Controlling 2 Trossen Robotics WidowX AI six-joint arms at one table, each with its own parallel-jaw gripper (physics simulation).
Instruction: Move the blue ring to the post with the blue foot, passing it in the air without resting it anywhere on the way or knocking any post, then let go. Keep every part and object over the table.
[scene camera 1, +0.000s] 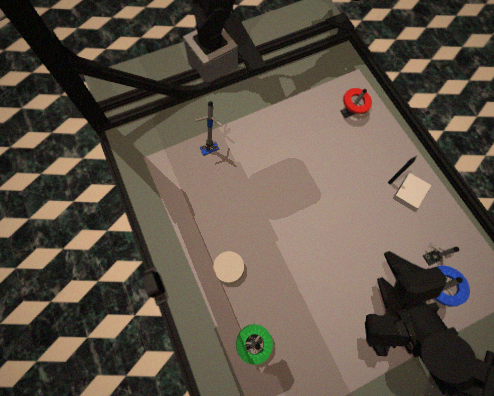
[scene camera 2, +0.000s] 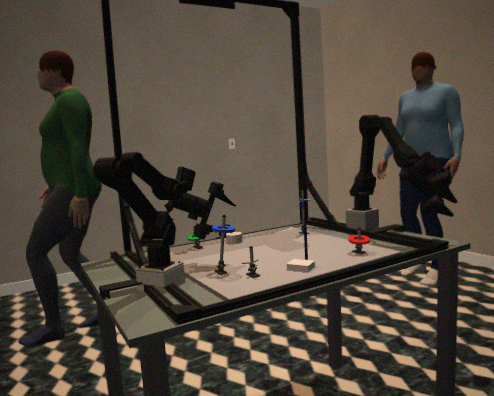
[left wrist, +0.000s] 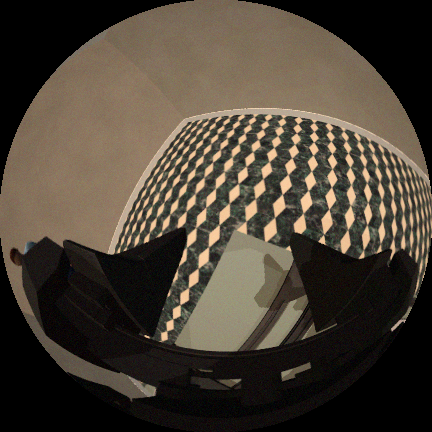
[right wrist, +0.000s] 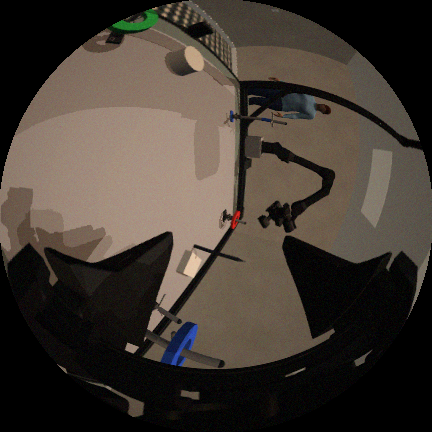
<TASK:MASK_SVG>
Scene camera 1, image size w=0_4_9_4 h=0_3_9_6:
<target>my right gripper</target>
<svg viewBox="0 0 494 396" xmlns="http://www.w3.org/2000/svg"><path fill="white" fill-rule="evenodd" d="M385 252L384 256L396 278L396 282L393 287L383 277L377 279L386 312L385 315L368 314L366 316L366 341L369 347L372 346L377 356L387 356L390 346L393 348L404 346L409 354L412 353L414 357L420 357L423 360L421 348L429 335L436 332L450 332L458 335L454 327L448 329L437 314L439 306L436 302L424 303L424 301L440 296L447 278L438 267L424 269L390 251Z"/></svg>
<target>pale square block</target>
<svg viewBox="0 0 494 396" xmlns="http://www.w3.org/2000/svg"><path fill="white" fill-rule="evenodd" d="M409 173L398 188L393 199L415 211L419 208L431 185Z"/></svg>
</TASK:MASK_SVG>
